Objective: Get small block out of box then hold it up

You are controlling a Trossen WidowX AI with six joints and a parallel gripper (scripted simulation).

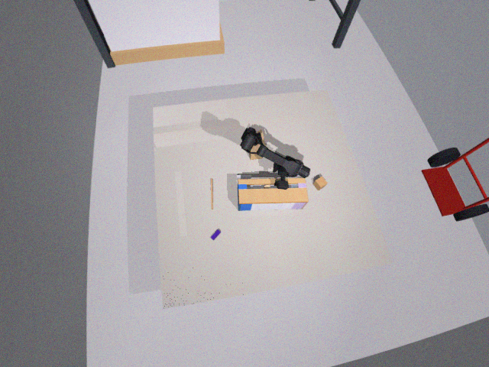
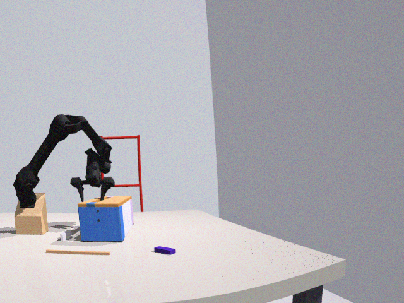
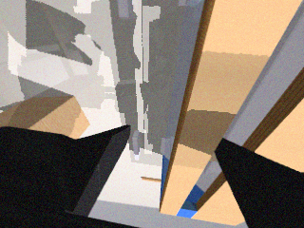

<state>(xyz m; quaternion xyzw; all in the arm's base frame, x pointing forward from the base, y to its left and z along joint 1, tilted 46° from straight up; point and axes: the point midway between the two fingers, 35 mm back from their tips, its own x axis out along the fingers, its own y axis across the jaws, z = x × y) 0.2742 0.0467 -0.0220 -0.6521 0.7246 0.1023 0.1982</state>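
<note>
My gripper tip is now 50 mm above the box, 30 mm short of it and 20 mm to the left of it. From my gripper tip the other things lie so: thin wooden stick 360 mm to the right, 110 mm below, 20 mm behind.
</note>
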